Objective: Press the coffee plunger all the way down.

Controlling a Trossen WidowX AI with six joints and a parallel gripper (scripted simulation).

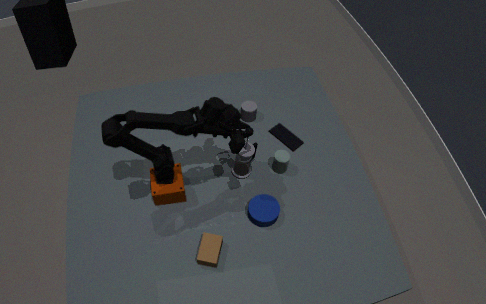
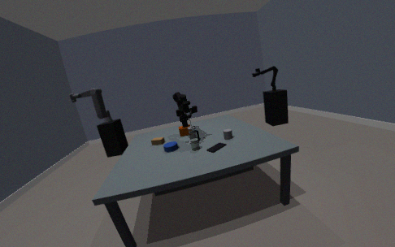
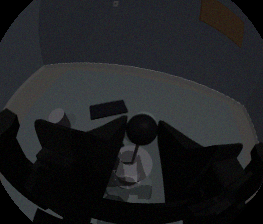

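The coffee press is 12 cm below my gripper tip and 1 cm to the left of it. Also, from my gripper tip: blue disc: 22 cm below, 20 cm to the right, 5 cm ahead; tan block: 36 cm to the right, 22 cm below, 16 cm behind.
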